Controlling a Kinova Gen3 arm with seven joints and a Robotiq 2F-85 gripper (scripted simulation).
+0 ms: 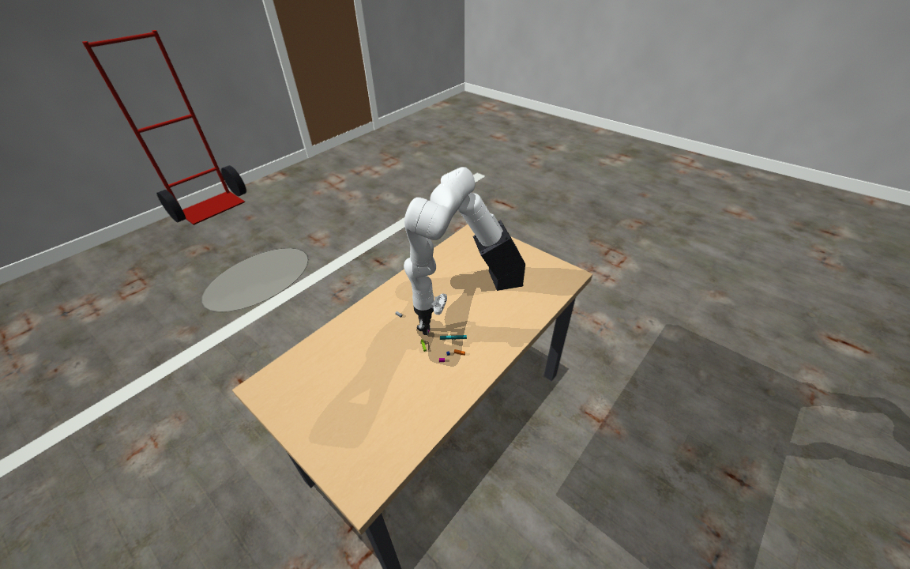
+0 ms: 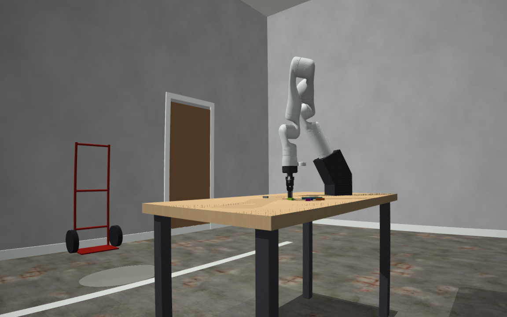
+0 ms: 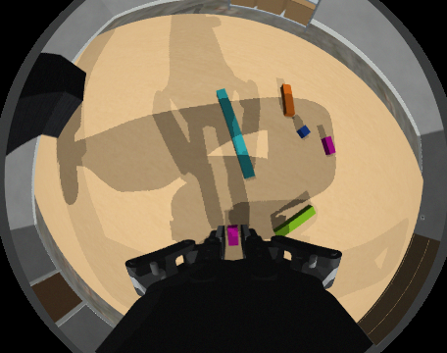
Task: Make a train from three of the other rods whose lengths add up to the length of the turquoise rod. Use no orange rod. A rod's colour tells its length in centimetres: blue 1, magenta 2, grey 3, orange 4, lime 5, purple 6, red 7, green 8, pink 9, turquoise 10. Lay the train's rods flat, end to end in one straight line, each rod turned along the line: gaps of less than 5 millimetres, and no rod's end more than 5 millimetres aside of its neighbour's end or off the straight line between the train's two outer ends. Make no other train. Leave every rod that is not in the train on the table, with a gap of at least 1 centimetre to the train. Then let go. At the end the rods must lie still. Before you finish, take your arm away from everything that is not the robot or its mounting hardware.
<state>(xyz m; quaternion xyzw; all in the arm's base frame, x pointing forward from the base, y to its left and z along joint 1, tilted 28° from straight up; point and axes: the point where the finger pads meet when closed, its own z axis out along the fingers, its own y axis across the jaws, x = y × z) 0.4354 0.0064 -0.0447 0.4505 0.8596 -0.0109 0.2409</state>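
The grey rod is 20 mm ahead of my hand, 150 mm to the right of it and 20 mm below it. The rest, counted from my hand: turquoise rod (50 mm behind, 90 mm to the left, 20 mm below); then lime rod (50 mm ahead, 40 mm to the left, 20 mm below); then blue rod (20 mm ahead, 130 mm to the left, 20 mm below).
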